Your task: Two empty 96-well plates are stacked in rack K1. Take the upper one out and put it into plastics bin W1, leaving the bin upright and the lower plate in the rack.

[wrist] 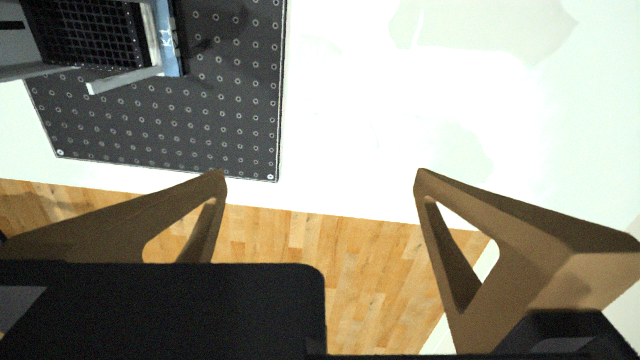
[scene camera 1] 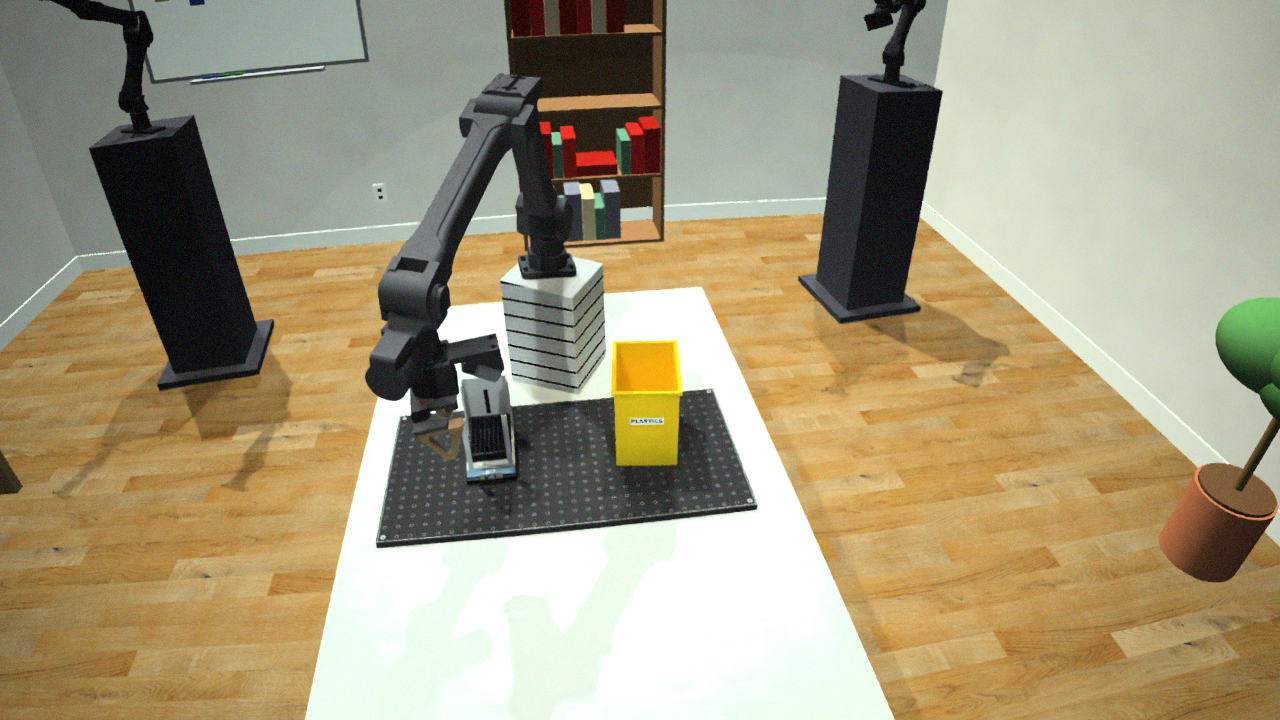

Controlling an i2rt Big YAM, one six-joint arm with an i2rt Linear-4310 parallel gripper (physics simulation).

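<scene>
Rack K1 (scene camera 1: pixel 474 399) (wrist: pixel 170 45), grey with a blue labelled front edge, stands on the left part of the black pegboard. A black 96-well plate (scene camera 1: pixel 488 438) (wrist: pixel 90 35) lies in it with its grid of wells facing up; the lower plate cannot be told apart beneath it. The yellow plastics bin W1 (scene camera 1: pixel 631 443) stands upright to the right of the rack in the scene view, its top open. It does not show in the wrist view. My gripper (scene camera 1: pixel 448 451) (wrist: pixel 320 179) is open and empty, beside the rack on its left in the scene view.
The black pegboard (scene camera 1: pixel 572 501) (wrist: pixel 225 110) lies on the white table (scene camera 1: pixel 716 608) (wrist: pixel 350 100). The arm's striped white pedestal (scene camera 1: pixel 546 335) stands behind the board, between rack and bin. The table's edge and the wooden floor show below the board in the wrist view.
</scene>
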